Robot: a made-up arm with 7 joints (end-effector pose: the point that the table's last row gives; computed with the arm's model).
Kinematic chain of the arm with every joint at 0, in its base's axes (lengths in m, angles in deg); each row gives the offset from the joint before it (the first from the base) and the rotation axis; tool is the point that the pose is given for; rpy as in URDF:
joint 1: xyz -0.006 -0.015 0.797 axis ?
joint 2: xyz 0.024 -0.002 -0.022 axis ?
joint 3: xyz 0 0.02 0.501 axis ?
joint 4: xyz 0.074 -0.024 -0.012 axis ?
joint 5: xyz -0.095 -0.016 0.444 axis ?
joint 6: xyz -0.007 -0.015 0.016 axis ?
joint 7: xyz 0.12 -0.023 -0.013 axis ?
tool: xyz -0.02 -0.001 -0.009 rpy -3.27 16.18 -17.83
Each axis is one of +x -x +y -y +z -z.
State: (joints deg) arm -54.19 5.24 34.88 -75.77 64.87 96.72 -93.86
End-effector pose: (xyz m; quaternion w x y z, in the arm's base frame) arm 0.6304 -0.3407 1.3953 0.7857 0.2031 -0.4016 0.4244
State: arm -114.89 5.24 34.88 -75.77 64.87 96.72 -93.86
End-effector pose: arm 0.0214 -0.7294 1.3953 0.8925 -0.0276 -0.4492 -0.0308
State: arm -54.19 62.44 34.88 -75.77 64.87 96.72 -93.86
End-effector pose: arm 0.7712 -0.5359 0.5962 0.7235 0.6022 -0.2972 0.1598
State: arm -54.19 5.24 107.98 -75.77 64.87 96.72 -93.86
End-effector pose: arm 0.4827 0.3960 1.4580 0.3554 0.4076 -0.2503 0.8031
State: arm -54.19 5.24 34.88 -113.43 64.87 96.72 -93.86
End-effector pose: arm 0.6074 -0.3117 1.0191 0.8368 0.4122 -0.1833 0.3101
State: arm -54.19 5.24 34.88 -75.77 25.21 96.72 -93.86
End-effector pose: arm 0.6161 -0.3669 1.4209 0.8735 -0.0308 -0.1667 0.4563
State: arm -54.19 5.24 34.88 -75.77 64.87 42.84 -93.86
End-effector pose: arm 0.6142 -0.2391 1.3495 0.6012 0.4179 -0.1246 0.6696
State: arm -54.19 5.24 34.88 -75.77 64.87 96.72 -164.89
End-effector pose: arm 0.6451 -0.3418 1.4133 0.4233 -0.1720 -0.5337 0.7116
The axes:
joint 1: +z
joint 2: +y
joint 3: +z
joint 4: -y
joint 5: +z
joint 6: -y
joint 7: -z

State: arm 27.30 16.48 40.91 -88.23 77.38 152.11 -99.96
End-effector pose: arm 0.5014 0.5830 1.1597 0.6202 0.4252 -0.3075 0.5831
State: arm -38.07 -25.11 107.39 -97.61 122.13 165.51 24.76
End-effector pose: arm 0.1883 0.5978 1.1420 0.6375 0.6211 0.3284 -0.3163
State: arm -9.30 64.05 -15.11 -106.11 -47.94 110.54 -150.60
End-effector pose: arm 0.6844 -0.3367 0.3927 0.1199 0.2526 0.4672 0.8388
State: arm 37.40 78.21 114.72 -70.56 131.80 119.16 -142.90
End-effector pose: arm 0.1602 0.8722 1.1319 0.1729 0.9770 0.0647 -0.1068
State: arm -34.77 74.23 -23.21 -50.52 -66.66 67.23 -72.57
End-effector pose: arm 0.6877 -0.8081 0.6985 0.4968 -0.1782 0.8480 0.0472
